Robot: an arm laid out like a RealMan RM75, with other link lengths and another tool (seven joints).
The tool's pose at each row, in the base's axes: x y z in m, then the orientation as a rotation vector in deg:
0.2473, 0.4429, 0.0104, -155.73, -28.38, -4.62
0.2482, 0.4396, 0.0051, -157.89, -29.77, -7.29
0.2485, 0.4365, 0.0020, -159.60, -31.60, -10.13
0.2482, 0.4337, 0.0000, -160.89, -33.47, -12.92
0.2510, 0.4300, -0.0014, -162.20, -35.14, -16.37
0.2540, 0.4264, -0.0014, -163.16, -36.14, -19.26
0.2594, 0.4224, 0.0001, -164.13, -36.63, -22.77
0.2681, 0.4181, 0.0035, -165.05, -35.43, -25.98
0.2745, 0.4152, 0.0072, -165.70, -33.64, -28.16
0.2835, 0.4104, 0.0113, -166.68, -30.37, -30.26
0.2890, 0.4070, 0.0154, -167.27, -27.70, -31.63
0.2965, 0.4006, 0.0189, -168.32, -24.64, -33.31
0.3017, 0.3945, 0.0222, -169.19, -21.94, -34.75
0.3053, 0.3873, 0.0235, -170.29, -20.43, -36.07
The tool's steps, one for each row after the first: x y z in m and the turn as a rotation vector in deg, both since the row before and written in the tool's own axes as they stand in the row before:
-0.0009, 0.0050, 0.0037, -2.70, 1.20, -1.09
-0.0012, 0.0038, 0.0019, -2.39, 1.29, -1.43
-0.0016, 0.0029, 0.0010, -2.03, 1.30, -1.46
0.0009, 0.0047, 0.0005, -2.21, 1.70, -1.37
0.0013, 0.0045, -0.0005, -1.72, 1.47, -0.88
0.0036, 0.0057, -0.0015, -1.87, 1.87, -0.58
0.0069, 0.0073, -0.0023, -1.62, 1.84, 0.57
0.0057, 0.0050, -0.0025, -1.08, 1.31, 1.03
0.0075, 0.0077, -0.0023, -1.32, 1.27, 2.01
0.0052, 0.0049, -0.0027, -0.84, 0.87, 1.65
0.0061, 0.0083, -0.0019, -1.40, 0.94, 1.84
0.0043, 0.0072, -0.0022, -1.22, 0.81, 1.61
0.0021, 0.0078, -0.0009, -1.43, 0.60, 0.78

